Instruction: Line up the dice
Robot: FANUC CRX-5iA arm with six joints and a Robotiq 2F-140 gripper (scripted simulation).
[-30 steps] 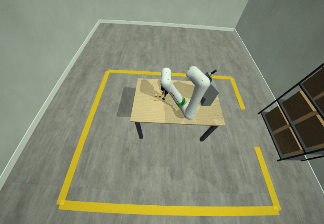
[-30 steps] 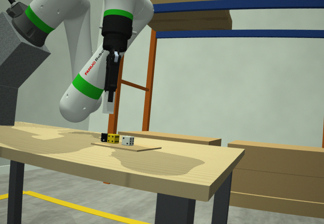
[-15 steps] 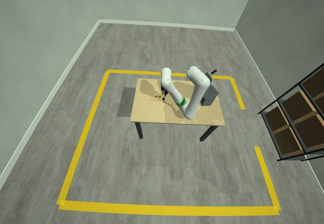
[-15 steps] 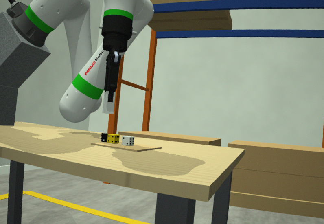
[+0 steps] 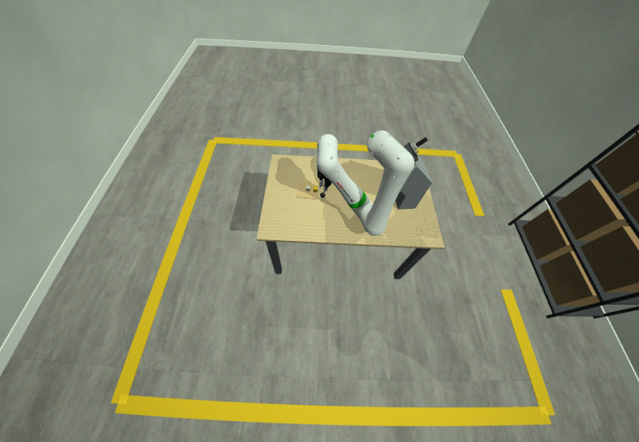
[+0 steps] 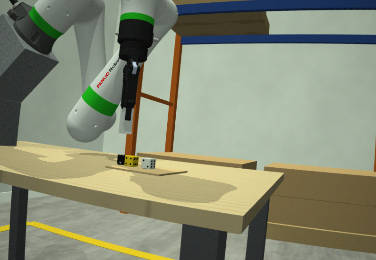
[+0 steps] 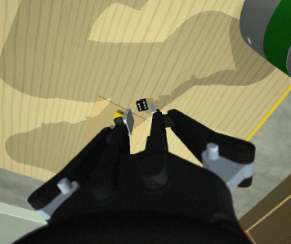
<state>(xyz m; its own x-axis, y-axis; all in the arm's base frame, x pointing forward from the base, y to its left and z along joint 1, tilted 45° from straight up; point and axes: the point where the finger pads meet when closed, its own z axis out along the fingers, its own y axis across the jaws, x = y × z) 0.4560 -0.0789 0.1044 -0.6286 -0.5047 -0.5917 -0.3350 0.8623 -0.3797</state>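
My gripper is now 100 mm above the black die. The rest, counted from my hand: tan mat 90 mm ahead, 60 mm to the right, 110 mm below; white die 90 mm ahead, 60 mm to the right, 100 mm below; yellow die 40 mm ahead, 50 mm to the right, 100 mm below.
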